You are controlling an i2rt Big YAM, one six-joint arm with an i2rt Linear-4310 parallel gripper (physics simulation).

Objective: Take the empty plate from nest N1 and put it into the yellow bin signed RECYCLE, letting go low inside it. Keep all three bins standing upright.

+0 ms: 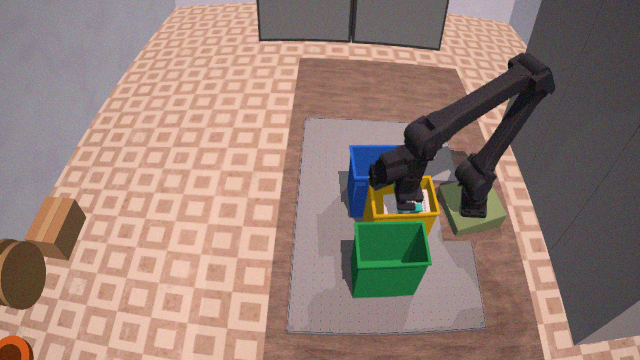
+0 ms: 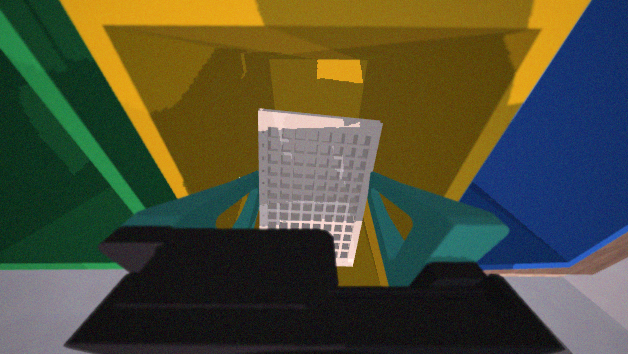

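Pixels of known places: gripper, fingertip midpoint: (image 1: 400, 207) (image 2: 314, 177); arm's base at its link origin: (image 1: 473, 202).
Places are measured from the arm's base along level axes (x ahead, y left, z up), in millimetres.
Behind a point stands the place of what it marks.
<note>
The white plate with a grid of wells (image 1: 391, 203) @(y 152, x 277, z 96 mm) (image 2: 315, 170) @(y 159, x 261, z 102 mm) is between the teal fingers of my gripper (image 1: 411, 206) @(y 157, x 250, z 94 mm) (image 2: 314, 177) @(y 157, x 250, z 94 mm), which is shut on its two sides. The gripper points down into the yellow bin (image 1: 434, 200) @(y 153, x 164, z 143 mm) (image 2: 165, 10) @(y 219, x 320, z 144 mm), and the plate is within the bin's opening, apart from the far wall. How far it is above the bin's floor is hard to tell. The yellow bin stands upright between the green bin (image 1: 387, 281) @(y 372, x 248, z 57 mm) (image 2: 77, 125) @(y 254, x 279, z 143 mm) and the blue bin (image 1: 370, 157) @(y -6, x 362, z 99 mm) (image 2: 550, 150) @(y -17, x 322, z 90 mm), both upright. The RECYCLE sign and nest N1 cannot be made out.
The bins stand on a grey dotted mat (image 1: 320, 300) @(y 420, x 407, z -36 mm) on a brown wooden surface (image 1: 375, 87) @(y -600, x 413, z -50 mm). The arm's base sits on an olive block (image 1: 482, 227) @(y 73, x -41, z -28 mm) right of the yellow bin. A grey and white shape (image 1: 442, 172) @(y -144, x 107, z -37 mm) shows partly behind the arm.
</note>
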